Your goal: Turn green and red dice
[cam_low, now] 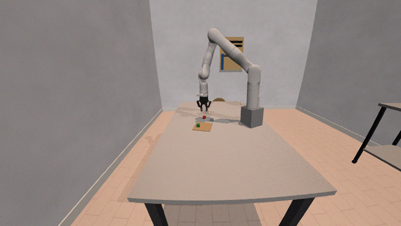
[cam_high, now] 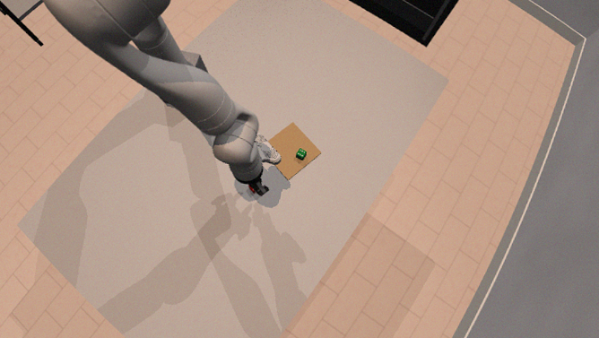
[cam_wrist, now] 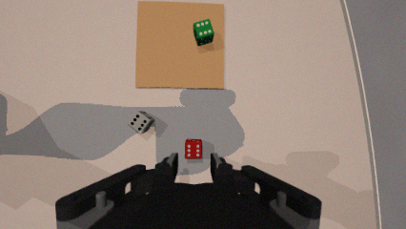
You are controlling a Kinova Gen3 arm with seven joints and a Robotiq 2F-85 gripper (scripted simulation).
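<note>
Right now my hand is 70 mm above the red die. The rest, counted from my hand: white die 70 mm below, 70 mm behind, 60 mm to the left; then green die 170 mm to the left, 70 mm below, 50 mm ahead; then tan mat 170 mm to the left, 90 mm below, 10 mm ahead.
</note>
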